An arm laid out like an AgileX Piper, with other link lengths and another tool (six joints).
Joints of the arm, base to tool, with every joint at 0 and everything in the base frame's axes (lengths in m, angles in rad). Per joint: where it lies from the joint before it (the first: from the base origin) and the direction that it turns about. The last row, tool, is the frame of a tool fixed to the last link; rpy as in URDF.
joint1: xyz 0 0 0.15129 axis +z
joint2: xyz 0 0 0 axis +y
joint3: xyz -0.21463 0 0.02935 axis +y
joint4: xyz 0.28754 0 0.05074 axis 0.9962 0 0.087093
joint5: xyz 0 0 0 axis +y
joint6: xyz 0.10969 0 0.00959 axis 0.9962 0 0.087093
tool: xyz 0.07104 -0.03 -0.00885 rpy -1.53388 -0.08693 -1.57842
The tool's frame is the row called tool.
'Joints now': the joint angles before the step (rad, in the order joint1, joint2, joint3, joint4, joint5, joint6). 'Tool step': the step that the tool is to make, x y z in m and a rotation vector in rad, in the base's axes. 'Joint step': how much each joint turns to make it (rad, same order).
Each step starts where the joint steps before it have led.
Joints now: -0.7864 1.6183 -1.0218 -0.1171 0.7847 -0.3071
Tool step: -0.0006 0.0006 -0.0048 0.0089 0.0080 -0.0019
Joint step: -0.0001 0.0139 -0.0001 0.0000 -0.0017 0.0021
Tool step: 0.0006 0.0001 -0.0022 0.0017 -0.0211 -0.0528
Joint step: 0.0002 0.0064 0.0002 -0.0001 -0.0158 0.0570
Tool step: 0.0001 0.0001 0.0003 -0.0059 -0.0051 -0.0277
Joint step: 0.0047 0.0002 0.0000 -0.0144 -0.0044 0.0420
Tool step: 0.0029 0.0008 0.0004 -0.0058 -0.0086 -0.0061
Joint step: 0.0083 0.0002 -0.0004 -0.0045 -0.0084 0.0184
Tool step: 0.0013 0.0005 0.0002 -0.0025 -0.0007 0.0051
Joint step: 0.0041 -0.0003 0.0002 -0.0017 -0.0022 0.0001
